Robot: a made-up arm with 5 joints.
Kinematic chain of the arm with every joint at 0, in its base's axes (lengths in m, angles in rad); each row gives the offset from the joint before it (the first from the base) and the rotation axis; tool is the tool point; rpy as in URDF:
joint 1: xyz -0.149 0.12 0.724 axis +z
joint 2: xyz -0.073 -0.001 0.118 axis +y
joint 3: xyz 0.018 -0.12 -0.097 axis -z
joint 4: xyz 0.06 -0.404 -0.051 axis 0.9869 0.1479 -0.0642
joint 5: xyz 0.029 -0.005 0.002 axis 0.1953 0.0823 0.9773
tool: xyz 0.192 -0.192 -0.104 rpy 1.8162 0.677 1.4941
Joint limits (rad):
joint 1: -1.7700..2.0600
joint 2: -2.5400..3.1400
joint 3: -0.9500..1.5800
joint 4: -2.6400..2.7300
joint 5: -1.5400..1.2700
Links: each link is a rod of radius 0.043 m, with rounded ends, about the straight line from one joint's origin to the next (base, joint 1, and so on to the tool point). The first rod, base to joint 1, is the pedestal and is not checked.
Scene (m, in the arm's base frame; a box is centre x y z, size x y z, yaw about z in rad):
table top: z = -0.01
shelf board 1: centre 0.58 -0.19 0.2 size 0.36 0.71 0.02 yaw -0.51
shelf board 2: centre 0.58 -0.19 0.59 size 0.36 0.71 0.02 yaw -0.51
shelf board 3: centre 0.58 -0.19 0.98 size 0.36 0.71 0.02 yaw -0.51
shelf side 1: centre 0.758 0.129 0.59 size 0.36 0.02 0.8 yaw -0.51
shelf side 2: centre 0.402 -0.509 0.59 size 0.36 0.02 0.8 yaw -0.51
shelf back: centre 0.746 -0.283 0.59 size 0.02 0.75 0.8 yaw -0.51
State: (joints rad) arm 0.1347 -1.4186 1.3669 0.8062 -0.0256
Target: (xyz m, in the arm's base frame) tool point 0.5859 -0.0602 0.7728
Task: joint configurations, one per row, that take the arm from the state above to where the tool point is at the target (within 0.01 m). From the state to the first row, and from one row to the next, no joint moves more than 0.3 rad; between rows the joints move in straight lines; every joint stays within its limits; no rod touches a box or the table.
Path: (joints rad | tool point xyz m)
1: 0.1795 -1.3634 1.2974 1.0650 0.1167 | 0.1793 -0.3092 0.4817
2: 0.2242 -1.3082 1.2280 1.3238 0.2589 | 0.1779 -0.3094 0.5696
3: 0.2690 -1.2530 1.1585 1.5826 0.4012 | 0.1599 -0.3102 0.6488
4: 0.3137 -1.1978 1.0890 1.8414 0.5434 | 0.1320 -0.3192 0.7144
5: 0.3585 -1.1426 1.0196 2.1002 0.6857 | 0.1035 -0.3412 0.7634
6: 0.4032 -1.0874 0.9501 2.3590 0.8279 | 0.0849 -0.3766 0.7950
7: 0.4480 -1.2113 0.8918 2.0855 0.6829 | 0.1666 -0.3057 0.8207
8: 0.4928 -1.3351 0.8335 1.8119 0.5379 | 0.2459 -0.2454 0.8368
9: 0.5375 -1.4589 0.7753 1.5384 0.3929 | 0.3232 -0.2032 0.8480
10: 0.5823 -1.5827 0.7170 1.2649 0.2479 | 0.3964 -0.1834 0.8588
11: 0.6271 -1.7065 0.6587 0.9913 0.1028 | 0.4607 -0.1872 0.8710
12: 0.7559 -1.7816 0.6976 0.7782 -0.0244 | 0.5323 -0.1290 0.8253
13: 0.8846 -1.8568 0.7365 0.5651 -0.1516 | 0.5859 -0.0602 0.7728

